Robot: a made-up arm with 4 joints.
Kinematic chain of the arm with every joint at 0, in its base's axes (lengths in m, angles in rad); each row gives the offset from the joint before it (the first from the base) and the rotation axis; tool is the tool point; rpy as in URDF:
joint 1: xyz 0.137 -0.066 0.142 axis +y
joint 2: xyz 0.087 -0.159 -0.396 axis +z
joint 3: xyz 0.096 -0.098 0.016 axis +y
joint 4: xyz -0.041 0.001 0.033 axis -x
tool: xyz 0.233 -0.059 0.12 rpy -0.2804 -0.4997 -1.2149
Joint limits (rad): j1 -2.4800..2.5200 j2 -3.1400..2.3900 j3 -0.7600..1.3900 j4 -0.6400..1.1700
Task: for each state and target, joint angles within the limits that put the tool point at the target. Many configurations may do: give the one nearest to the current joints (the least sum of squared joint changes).
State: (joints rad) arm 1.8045 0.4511 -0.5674 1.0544
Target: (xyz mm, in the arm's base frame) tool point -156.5 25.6 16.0
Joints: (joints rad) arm 1.9024 1.1334 -0.0497 1.1700
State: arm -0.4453 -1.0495 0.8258 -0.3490
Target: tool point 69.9 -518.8 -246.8
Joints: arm -0.2222 -1.7017 0.4935 -0.3963
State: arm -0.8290 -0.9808 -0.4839 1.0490
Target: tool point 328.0 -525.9 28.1
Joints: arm -0.7400 -1.3384 -0.0026 0.4985
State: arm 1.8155 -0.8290 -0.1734 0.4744
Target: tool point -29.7 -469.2 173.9
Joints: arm 2.1355 -1.2011 -0.3531 0.3498
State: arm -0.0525 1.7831 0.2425 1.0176
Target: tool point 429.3 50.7 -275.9
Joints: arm -0.0053 1.0612 0.8404 0.8745
